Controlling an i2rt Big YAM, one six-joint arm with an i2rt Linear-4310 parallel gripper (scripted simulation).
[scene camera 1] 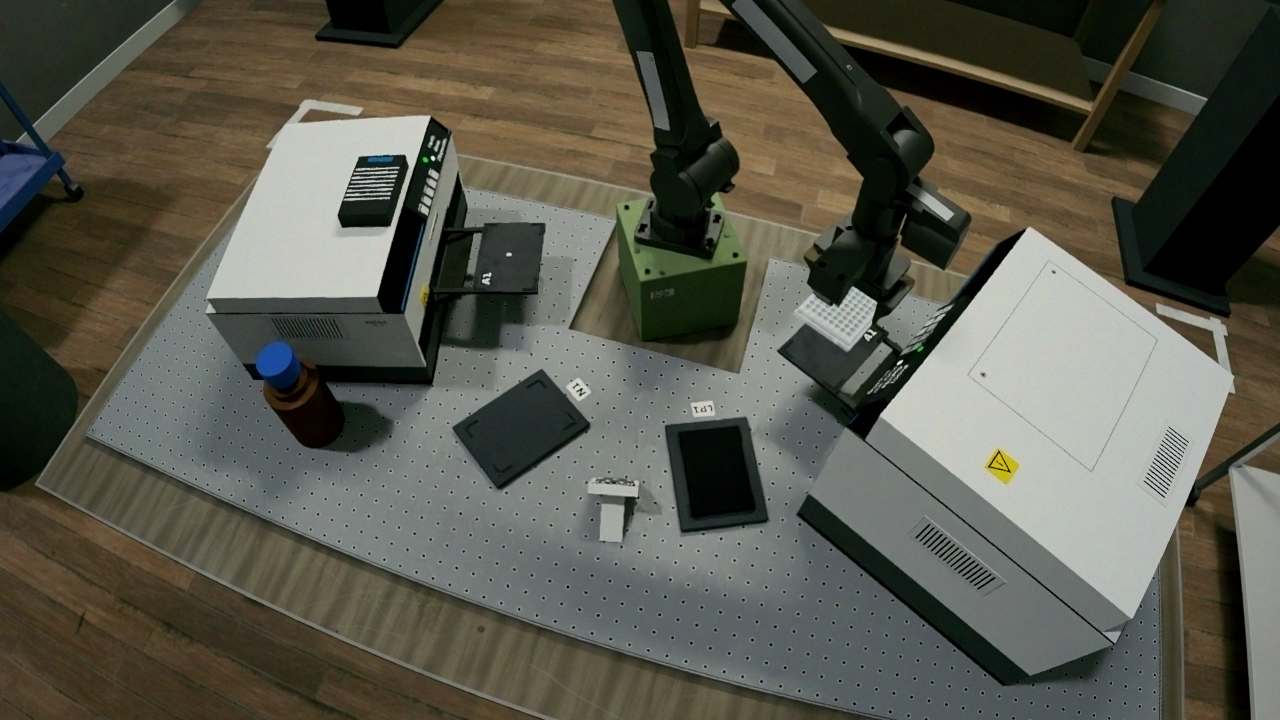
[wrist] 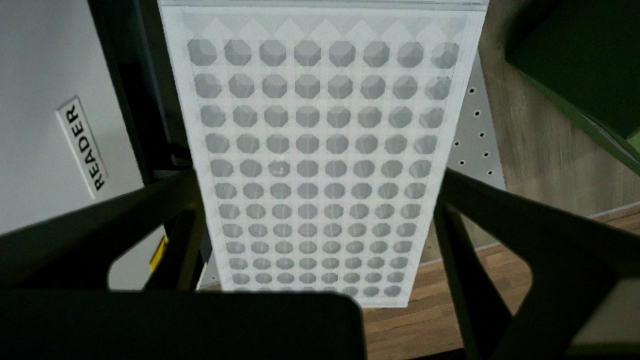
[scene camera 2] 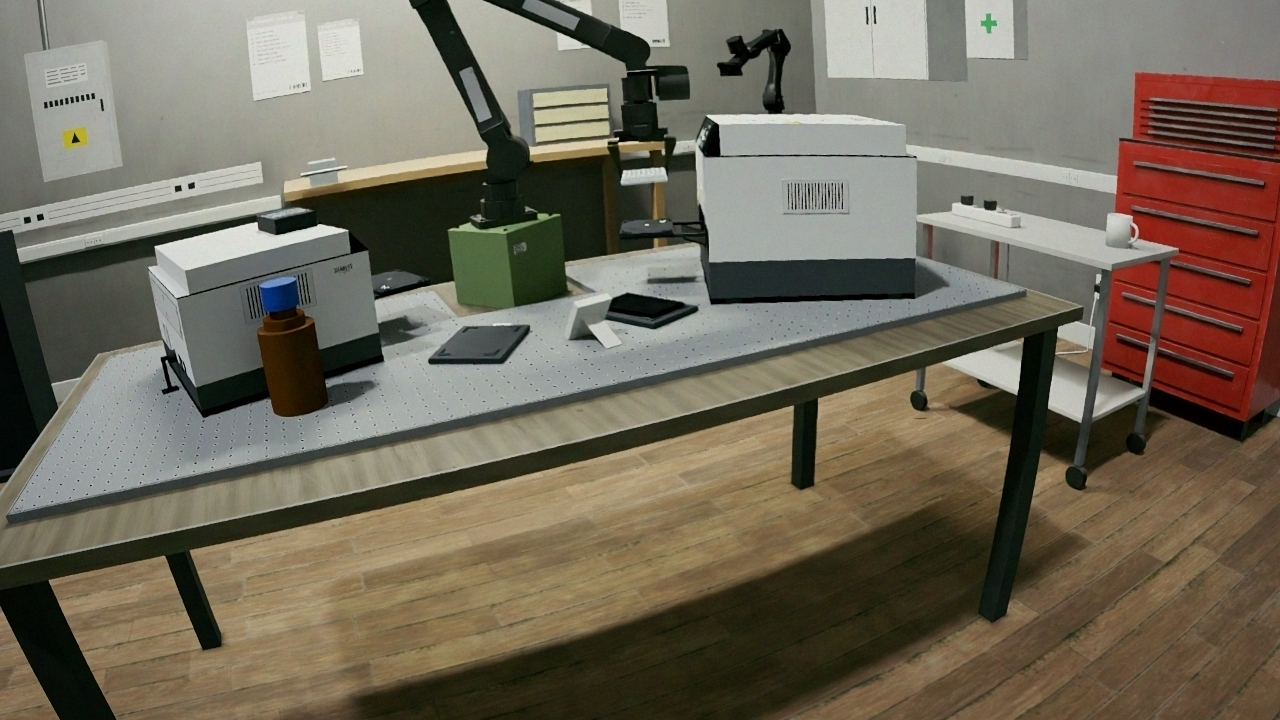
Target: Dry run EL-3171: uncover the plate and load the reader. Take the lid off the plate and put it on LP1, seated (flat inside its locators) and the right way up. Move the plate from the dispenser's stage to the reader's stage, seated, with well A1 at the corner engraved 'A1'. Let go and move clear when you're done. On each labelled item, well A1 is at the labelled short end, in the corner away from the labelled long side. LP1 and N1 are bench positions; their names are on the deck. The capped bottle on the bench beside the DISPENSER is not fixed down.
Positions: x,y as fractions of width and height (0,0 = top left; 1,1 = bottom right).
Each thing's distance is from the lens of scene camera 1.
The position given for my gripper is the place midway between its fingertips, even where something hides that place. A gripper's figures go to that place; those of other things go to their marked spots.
my gripper (scene camera 1: 0.66,0.42): 97 cm
white well plate (scene camera 1: 0.66,0.45): 93 cm
dark lid (scene camera 1: 0.56,0.66): 102 cm
brown capped bottle (scene camera 1: 0.23,0.55): 105 cm
The marked spots on the white well plate and the brown capped bottle are 72 cm apart.
